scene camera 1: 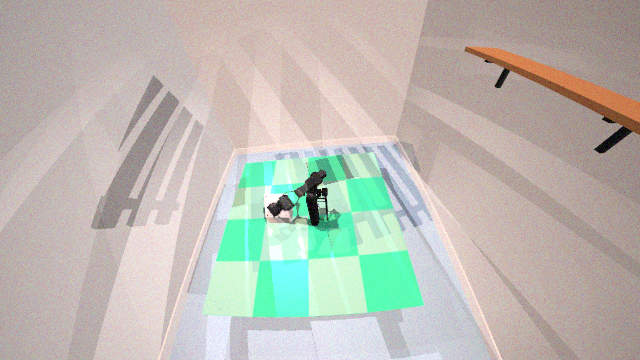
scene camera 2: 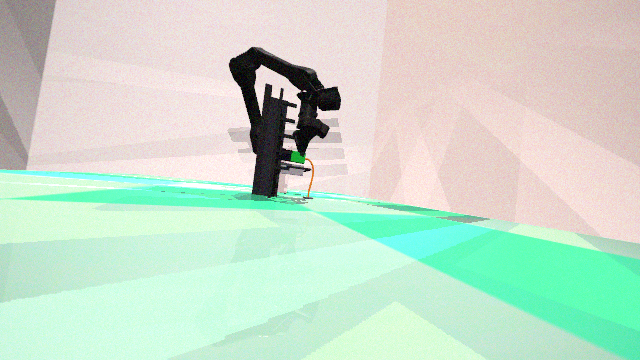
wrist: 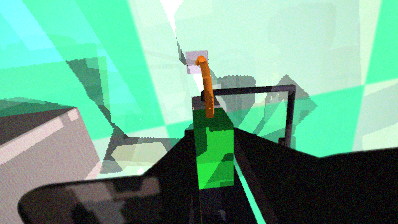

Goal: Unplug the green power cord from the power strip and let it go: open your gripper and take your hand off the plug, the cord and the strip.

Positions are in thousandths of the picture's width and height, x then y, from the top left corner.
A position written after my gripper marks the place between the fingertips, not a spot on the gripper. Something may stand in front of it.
I see my gripper (scene camera 2: 471,435).
My gripper also shows in the wrist view (wrist: 534,609).
